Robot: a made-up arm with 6 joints. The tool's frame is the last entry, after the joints.
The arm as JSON. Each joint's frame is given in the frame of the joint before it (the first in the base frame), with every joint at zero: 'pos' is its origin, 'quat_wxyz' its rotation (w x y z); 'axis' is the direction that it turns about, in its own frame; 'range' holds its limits. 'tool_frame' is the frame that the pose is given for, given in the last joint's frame.
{
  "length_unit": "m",
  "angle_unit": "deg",
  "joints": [
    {
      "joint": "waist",
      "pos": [
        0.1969,
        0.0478,
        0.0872
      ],
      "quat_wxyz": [
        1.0,
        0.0,
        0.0,
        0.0
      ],
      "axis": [
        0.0,
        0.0,
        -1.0
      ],
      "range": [
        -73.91,
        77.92
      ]
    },
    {
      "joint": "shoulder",
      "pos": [
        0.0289,
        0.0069,
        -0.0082
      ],
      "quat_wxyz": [
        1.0,
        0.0,
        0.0,
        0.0
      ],
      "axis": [
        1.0,
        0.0,
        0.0
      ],
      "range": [
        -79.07,
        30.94
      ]
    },
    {
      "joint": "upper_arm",
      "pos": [
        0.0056,
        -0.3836,
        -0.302
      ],
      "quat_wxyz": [
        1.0,
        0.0,
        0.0,
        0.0
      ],
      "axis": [
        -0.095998,
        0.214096,
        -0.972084
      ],
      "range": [
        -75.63,
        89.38
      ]
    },
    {
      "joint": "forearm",
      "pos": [
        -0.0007,
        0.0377,
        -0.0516
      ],
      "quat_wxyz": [
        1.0,
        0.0,
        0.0,
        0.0
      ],
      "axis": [
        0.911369,
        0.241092,
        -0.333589
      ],
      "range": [
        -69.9,
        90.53
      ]
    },
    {
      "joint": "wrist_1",
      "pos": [
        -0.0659,
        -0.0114,
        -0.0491
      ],
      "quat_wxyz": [
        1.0,
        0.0,
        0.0,
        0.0
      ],
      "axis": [
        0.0,
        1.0,
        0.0
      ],
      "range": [
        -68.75,
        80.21
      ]
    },
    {
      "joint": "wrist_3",
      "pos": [
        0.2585,
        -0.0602,
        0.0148
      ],
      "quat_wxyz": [
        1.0,
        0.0,
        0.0,
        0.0
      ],
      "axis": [
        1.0,
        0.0,
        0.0
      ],
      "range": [
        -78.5,
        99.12
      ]
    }
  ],
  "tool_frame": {
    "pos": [
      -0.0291,
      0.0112,
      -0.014
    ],
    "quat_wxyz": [
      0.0,
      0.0,
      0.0,
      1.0
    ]
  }
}
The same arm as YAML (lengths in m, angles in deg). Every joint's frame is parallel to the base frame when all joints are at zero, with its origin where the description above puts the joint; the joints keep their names.
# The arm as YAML. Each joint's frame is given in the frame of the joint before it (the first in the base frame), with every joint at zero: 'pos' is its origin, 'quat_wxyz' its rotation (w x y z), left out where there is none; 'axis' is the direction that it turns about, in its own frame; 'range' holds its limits. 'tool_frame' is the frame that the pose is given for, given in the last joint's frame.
length_unit: m
angle_unit: deg
joints:
  - joint: waist
    pos: [0.1969, 0.0478, 0.0872]
    axis: [0.0, 0.0, -1.0]
    range: [-73.91, 77.92]
  - joint: shoulder
    pos: [0.0289, 0.0069, -0.0082]
    axis: [1.0, 0.0, 0.0]
    range: [-79.07, 30.94]
  - joint: upper_arm
    pos: [0.0056, -0.3836, -0.302]
    axis: [-0.095998, 0.214096, -0.972084]
    range: [-75.63, 89.38]
  - joint: forearm
    pos: [-0.0007, 0.0377, -0.0516]
    axis: [0.911369, 0.241092, -0.333589]
    range: [-69.9, 90.53]
  - joint: wrist_1
    pos: [-0.0659, -0.0114, -0.0491]
    axis: [0.0, 1.0, 0.0]
    range: [-68.75, 80.21]
  - joint: wrist_3
    pos: [0.2585, -0.0602, 0.0148]
    axis: [1.0, 0.0, 0.0]
    range: [-78.5, 99.12]
tool_frame:
  pos: [-0.0291, 0.0112, -0.014]
  quat_wxyz: [0.0, 0.0, 0.0, 1.0]

